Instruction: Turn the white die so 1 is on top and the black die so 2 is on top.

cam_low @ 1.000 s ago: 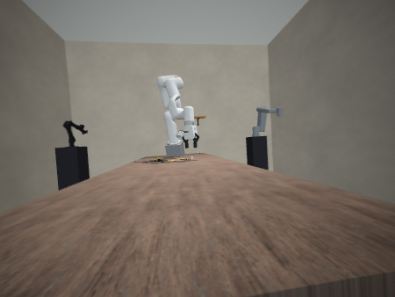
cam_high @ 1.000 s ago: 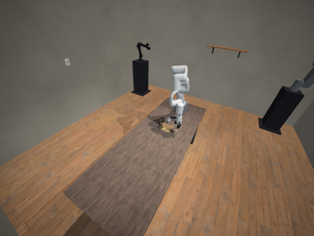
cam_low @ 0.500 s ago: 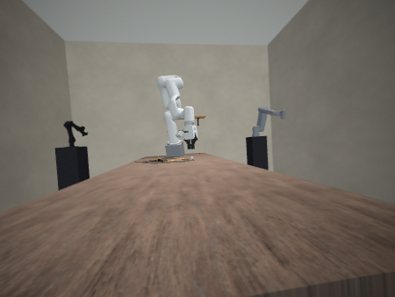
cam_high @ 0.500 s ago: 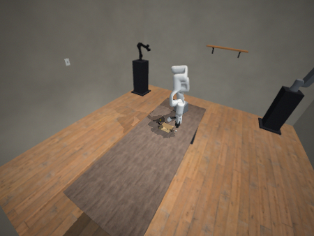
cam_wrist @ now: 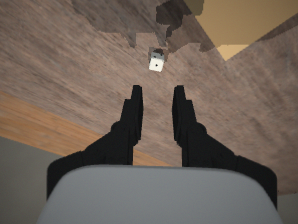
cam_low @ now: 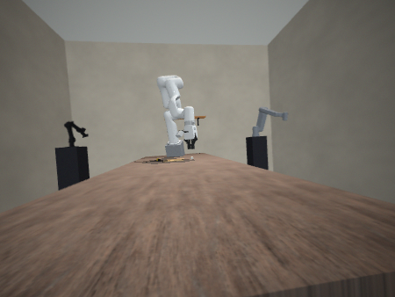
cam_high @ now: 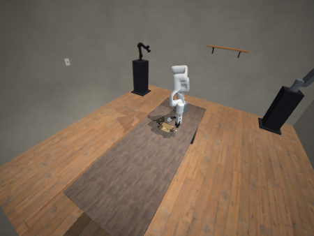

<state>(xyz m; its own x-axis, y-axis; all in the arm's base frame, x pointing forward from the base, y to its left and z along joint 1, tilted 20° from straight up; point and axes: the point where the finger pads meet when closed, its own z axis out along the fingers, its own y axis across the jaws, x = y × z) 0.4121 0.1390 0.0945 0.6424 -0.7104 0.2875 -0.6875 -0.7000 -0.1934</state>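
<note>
Now: the white die 90 mm below my hand. Also, from my hand: tan mat 130 mm to the right, 90 mm below; small yellow die 260 mm to the right, 90 mm below, 80 mm behind; black die 240 mm to the right, 90 mm below, 10 mm behind.
</note>
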